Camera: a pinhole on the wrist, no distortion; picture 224 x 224 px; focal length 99.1 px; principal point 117.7 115.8 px. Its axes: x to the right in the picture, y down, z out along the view. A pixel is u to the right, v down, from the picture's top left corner.
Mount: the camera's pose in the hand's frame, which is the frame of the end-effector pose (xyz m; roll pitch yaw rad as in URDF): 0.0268 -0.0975 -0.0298 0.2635 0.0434 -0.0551
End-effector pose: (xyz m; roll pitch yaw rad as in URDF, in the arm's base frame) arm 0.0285 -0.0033 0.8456 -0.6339 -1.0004 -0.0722
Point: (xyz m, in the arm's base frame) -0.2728 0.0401 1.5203
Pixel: 178.3 103.0
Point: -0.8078 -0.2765 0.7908
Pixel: 15.4 17.4
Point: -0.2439 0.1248 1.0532
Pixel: 112.6 136.4
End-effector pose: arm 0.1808 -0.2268 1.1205 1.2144 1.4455 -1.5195
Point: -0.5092 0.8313 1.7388
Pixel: outside the picture
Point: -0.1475 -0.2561 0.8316
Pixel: 191.0 134.8
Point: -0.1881 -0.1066 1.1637
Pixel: 91.5 96.2
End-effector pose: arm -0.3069 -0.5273 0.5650 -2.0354 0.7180 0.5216
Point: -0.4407 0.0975 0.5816
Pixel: 135.6 89.9
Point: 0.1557 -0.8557 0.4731
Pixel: behind the camera
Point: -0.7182 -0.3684 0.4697
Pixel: 65.7 185.6
